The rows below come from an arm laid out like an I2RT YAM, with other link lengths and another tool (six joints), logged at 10 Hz.
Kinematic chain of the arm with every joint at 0, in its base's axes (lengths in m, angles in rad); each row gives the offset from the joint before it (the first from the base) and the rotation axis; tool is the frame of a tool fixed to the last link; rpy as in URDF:
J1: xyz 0 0 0.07 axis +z
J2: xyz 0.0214 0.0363 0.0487 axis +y
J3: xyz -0.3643 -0.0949 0 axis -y
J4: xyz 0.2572 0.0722 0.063 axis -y
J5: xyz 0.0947 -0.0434 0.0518 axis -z
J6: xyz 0.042 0 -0.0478 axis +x
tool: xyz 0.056 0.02 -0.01 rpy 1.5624 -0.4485 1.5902
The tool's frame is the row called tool.
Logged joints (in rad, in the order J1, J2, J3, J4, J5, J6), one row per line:
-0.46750, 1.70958, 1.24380, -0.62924, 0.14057, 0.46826
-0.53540, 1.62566, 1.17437, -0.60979, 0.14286, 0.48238
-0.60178, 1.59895, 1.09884, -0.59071, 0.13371, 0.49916
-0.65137, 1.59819, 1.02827, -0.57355, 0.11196, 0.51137
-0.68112, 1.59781, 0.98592, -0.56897, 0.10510, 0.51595
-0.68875, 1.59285, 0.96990, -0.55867, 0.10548, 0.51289
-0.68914, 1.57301, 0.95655, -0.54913, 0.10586, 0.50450
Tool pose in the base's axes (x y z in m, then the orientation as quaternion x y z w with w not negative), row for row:
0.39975, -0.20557, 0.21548, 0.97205, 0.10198, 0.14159, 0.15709
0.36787, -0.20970, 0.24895, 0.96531, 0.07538, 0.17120, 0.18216
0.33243, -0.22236, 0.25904, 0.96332, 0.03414, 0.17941, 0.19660
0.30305, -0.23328, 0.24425, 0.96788, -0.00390, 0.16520, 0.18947
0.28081, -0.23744, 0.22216, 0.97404, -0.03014, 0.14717, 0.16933
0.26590, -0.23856, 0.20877, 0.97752, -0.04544, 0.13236, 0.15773
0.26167, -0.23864, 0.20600, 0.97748, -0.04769, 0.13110, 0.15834
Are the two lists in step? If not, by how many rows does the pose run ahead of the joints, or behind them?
The pose runs 1 row behind the joints: the pose in row i belongs to the joints in row i - 1.
